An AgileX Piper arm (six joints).
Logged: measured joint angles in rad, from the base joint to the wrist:
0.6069 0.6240 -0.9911 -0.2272 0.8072 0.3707
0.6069 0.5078 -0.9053 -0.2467 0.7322 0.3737
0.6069 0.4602 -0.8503 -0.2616 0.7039 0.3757
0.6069 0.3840 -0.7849 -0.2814 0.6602 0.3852
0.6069 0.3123 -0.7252 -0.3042 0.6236 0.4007
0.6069 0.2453 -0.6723 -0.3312 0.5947 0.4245
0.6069 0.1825 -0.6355 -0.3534 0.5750 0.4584
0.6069 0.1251 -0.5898 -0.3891 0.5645 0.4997
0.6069 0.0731 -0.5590 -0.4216 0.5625 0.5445
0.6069 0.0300 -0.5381 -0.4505 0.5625 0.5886
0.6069 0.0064 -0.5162 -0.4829 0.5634 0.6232
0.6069 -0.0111 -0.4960 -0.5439 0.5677 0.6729
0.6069 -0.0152 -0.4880 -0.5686 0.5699 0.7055
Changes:
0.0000 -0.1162 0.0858 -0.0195 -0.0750 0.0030
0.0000 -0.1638 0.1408 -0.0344 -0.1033 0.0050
0.0000 -0.2400 0.2062 -0.0542 -0.1470 0.0145
0.0000 -0.3117 0.2659 -0.0770 -0.1836 0.0300
0.0000 -0.3787 0.3188 -0.1040 -0.2125 0.0538
0.0000 -0.4415 0.3556 -0.1262 -0.2322 0.0877
0.0000 -0.4989 0.4013 -0.1619 -0.2427 0.1290
0.0000 -0.5509 0.4321 -0.1944 -0.2447 0.1738
0.0000 -0.5940 0.4530 -0.2233 -0.2447 0.2179
0.0000 -0.6176 0.4749 -0.2557 -0.2438 0.2525
0.0000 -0.6351 0.4951 -0.3167 -0.2395 0.3022
0.0000 -0.6392 0.5031 -0.3414 -0.2373 0.3348

